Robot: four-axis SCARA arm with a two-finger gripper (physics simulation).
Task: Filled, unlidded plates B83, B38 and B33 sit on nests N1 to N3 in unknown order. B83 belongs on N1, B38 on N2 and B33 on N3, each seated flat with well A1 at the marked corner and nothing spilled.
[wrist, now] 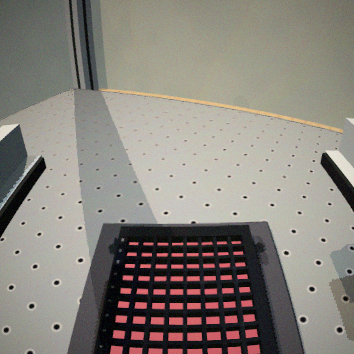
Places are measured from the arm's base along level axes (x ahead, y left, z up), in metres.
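Pixels of known places: gripper, between the fingertips: (181, 138).
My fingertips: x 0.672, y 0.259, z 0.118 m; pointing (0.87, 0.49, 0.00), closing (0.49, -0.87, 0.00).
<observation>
For each thing: its top centre in the pictures, then the offset to it from my fingertips. "*": a spot on its surface instead. Level surfaces: height alone.
- black well plate, centre of its top: (184, 309) 0.021 m back, 0.011 m right, 0.079 m down
- dark grey nest, a spot on its surface: (275, 282) * 0.027 m ahead, 0.047 m right, 0.093 m down
- light grey table, height of its surface: 0.105 m down
- dark post, a spot on its surface: (85, 45) * 0.347 m ahead, 0.426 m left, 0.012 m down
A black well plate (186, 296) with pink liquid in its square wells is at the bottom centre of the wrist view, on a dark grey nest (275, 282). Its far end lies inside the nest's rim and looks level; its near end is cut off. Small marks run along its left edge, too small to read, so I cannot tell which plate or nest it is. The corner with A1 does not show. My gripper (181, 138) is open, its fingers far apart at the left and right edges of the view, clear of the plate's sides. No spilled liquid shows.
A light grey table (215, 172) with rows of small holes extends behind the nest to a thin tan edge strip (225, 106). A dark post (85, 45) stands at the upper left. A bluish and brownish patch shows at the right edge.
</observation>
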